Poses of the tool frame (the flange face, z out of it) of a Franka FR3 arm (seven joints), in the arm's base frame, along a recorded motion.
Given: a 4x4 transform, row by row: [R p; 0 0 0 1], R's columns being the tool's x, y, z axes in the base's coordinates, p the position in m. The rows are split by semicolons.
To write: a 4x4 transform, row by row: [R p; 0 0 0 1], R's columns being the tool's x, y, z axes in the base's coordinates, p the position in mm. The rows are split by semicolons. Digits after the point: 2 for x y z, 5 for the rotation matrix.
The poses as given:
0.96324 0.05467 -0.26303 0.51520; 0.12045 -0.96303 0.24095 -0.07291; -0.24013 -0.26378 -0.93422 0.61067; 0 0 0 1
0.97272 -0.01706 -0.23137 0.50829; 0.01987 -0.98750 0.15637 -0.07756; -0.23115 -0.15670 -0.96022 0.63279; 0 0 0 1
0.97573 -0.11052 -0.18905 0.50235; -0.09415 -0.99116 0.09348 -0.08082; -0.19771 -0.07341 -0.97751 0.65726; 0 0 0 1
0.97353 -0.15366 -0.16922 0.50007; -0.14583 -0.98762 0.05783 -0.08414; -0.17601 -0.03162 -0.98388 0.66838; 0 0 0 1
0.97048 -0.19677 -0.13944 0.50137; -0.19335 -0.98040 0.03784 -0.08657; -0.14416 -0.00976 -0.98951 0.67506; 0 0 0 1
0.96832 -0.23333 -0.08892 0.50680; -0.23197 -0.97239 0.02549 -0.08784; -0.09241 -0.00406 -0.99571 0.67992; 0 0 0 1
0.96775 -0.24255 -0.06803 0.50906; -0.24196 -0.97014 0.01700 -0.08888; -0.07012 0.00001 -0.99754 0.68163; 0 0 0 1
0.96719 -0.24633 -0.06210 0.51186; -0.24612 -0.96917 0.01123 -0.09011; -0.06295 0.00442 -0.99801 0.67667; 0 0 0 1
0.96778 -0.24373 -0.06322 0.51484; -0.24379 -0.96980 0.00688 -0.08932; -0.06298 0.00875 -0.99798 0.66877; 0 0 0 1
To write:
0.96324 0.05467 -0.26303 515.20; 0.12045 -0.96303 0.24095 -72.91; -0.24013 -0.26378 -0.93422 610.67; 0 0 0 1
0.97272 -0.01706 -0.23137 508.29; 0.01987 -0.98750 0.15637 -77.56; -0.23115 -0.15670 -0.96022 632.79; 0 0 0 1
0.97573 -0.11052 -0.18905 502.35; -0.09415 -0.99116 0.09348 -80.82; -0.19771 -0.07341 -0.97751 657.26; 0 0 0 1
0.97353 -0.15366 -0.16922 500.07; -0.14583 -0.98762 0.05783 -84.14; -0.17601 -0.03162 -0.98388 668.38; 0 0 0 1
0.97048 -0.19677 -0.13944 501.37; -0.19335 -0.98040 0.03784 -86.57; -0.14416 -0.00976 -0.98951 675.06; 0 0 0 1
0.96832 -0.23333 -0.08892 506.80; -0.23197 -0.97239 0.02549 -87.84; -0.09241 -0.00406 -0.99571 679.92; 0 0 0 1
0.96775 -0.24255 -0.06803 509.06; -0.24196 -0.97014 0.01700 -88.88; -0.07012 0.00001 -0.99754 681.63; 0 0 0 1
0.96719 -0.24633 -0.06210 511.86; -0.24612 -0.96917 0.01123 -90.11; -0.06295 0.00442 -0.99801 676.67; 0 0 0 1
0.96778 -0.24373 -0.06322 514.84; -0.24379 -0.96980 0.00688 -89.32; -0.06298 0.00875 -0.99798 668.77; 0 0 0 1

